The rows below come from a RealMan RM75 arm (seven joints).
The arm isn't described. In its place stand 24 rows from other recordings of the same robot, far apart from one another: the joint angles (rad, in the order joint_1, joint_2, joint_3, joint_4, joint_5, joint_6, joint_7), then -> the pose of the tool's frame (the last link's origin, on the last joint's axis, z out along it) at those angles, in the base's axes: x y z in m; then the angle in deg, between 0 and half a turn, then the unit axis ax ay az.
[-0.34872, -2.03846, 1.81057, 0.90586, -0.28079, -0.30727, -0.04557] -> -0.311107 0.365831 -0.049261 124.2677 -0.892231 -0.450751 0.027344
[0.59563, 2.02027, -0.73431, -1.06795, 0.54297, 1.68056, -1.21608] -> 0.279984 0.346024 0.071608 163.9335 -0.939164 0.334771 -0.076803
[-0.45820, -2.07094, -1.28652, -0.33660, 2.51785, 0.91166, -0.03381] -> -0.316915 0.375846 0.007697 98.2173 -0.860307 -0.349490 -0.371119
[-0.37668, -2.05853, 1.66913, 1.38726, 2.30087, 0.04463, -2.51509] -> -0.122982 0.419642 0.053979 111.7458 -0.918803 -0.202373 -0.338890
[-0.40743, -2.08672, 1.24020, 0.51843, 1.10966, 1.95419, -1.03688] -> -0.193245 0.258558 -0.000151 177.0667 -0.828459 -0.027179 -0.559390
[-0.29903, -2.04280, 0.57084, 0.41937, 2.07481, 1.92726, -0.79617] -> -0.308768 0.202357 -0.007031 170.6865 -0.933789 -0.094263 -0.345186
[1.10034, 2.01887, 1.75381, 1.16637, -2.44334, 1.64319, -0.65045] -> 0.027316 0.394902 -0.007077 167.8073 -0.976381 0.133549 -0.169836
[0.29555, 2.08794, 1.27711, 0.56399, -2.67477, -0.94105, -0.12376] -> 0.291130 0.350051 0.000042 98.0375 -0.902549 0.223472 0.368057
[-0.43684, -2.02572, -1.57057, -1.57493, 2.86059, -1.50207, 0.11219] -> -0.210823 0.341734 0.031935 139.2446 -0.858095 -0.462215 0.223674
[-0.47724, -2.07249, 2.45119, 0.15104, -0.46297, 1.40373, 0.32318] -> -0.259406 0.304472 -0.057936 120.2037 -0.938911 0.183842 -0.290945
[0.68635, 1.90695, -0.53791, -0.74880, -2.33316, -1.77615, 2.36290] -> 0.257712 0.358517 0.083111 175.9544 -0.808977 0.571231 0.138746
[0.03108, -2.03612, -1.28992, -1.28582, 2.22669, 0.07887, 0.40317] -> -0.283241 0.321712 0.007196 112.9744 -0.829541 -0.490913 -0.266209
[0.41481, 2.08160, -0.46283, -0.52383, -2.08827, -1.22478, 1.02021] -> 0.359857 0.308426 -0.000700 142.4874 -0.958220 0.249266 0.140287
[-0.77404, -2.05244, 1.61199, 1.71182, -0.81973, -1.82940, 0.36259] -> -0.044071 0.295442 -0.007234 173.0500 -0.973144 -0.161607 0.163933
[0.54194, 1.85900, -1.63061, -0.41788, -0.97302, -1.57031, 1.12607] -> 0.231344 0.316617 -0.000532 175.1161 -0.930627 0.115844 0.347151
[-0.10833, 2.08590, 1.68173, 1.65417, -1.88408, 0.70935, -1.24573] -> 0.232859 0.305083 0.067006 124.8850 -0.956236 0.241293 0.165500
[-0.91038, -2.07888, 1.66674, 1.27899, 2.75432, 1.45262, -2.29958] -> -0.082139 0.388236 -0.039477 158.2915 -0.953674 0.044956 0.297464
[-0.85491, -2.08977, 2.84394, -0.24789, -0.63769, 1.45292, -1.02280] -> -0.204379 0.383878 -0.034135 155.8950 -0.898887 -0.198964 -0.390403
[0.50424, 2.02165, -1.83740, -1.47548, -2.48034, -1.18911, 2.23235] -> 0.141489 0.331480 -0.058839 161.1698 -0.987736 -0.013456 -0.155550
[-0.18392, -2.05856, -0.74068, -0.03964, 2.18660, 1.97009, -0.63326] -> -0.334089 0.200194 0.060482 110.8650 -0.687779 -0.201113 -0.697505
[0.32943, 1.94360, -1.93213, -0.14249, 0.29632, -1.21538, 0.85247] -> 0.374604 0.305666 0.040258 120.0815 -0.747175 0.455145 0.484327
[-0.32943, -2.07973, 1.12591, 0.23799, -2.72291, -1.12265, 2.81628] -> -0.361074 0.318627 0.026250 102.4306 -0.887419 -0.291511 -0.357084
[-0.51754, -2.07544, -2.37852, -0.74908, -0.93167, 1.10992, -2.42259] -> -0.315196 0.369136 0.014152 152.1704 -0.730173 -0.659495 -0.178643
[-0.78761, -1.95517, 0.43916, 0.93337, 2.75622, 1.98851, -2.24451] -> -0.250205 0.344454 0.095732 176.6202 -0.853500 -0.520303 0.028685
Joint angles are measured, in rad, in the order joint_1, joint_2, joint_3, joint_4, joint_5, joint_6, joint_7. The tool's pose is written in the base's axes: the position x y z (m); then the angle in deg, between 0 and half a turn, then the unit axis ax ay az. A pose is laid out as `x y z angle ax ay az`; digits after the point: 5 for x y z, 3 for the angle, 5 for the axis.
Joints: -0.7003, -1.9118, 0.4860, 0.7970, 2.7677, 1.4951, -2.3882
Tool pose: -0.32363 0.37285 0.10201 153.714 -0.78388 -0.62046 0.02373
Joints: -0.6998, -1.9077, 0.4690, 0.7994, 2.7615, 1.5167, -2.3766
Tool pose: -0.32267 0.37114 0.10437 154.470 -0.78484 -0.61947 0.01664
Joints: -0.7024, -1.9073, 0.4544, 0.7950, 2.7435, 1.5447, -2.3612
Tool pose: -0.31857 0.36964 0.10276 156.254 -0.78816 -0.61546 0.00480
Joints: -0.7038, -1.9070, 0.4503, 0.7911, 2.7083, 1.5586, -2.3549
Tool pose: -0.31320 0.37075 0.10133 157.438 -0.79120 -0.61142 -0.01298
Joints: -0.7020, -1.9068, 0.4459, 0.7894, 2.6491, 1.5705, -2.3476
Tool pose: -0.30598 0.37297 0.10079 158.550 -0.79476 -0.60543 -0.04253
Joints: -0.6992, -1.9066, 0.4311, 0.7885, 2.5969, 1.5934, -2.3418
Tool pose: -0.29955 0.37312 0.10124 160.034 -0.79539 -0.60176 -0.07232
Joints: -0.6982, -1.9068, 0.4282, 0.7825, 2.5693, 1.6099, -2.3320
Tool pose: -0.29570 0.37231 0.09972 161.382 -0.79797 -0.59666 -0.08511
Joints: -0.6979, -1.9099, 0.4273, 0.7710, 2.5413, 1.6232, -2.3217
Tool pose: -0.29163 0.37136 0.09583 162.997 -0.80015 -0.59176 -0.09787
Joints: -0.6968, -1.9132, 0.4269, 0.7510, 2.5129, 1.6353, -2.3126
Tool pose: -0.28821 0.36956 0.09028 164.965 -0.80037 -0.58916 -0.11094
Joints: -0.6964, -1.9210, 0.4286, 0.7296, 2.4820, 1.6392, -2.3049
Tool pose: -0.28420 0.36844 0.08283 166.816 -0.79974 -0.58706 -0.12562
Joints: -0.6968, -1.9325, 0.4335, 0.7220, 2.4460, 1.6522, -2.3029
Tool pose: -0.27742 0.36748 0.07639 168.807 -0.80013 -0.58288 -0.14157
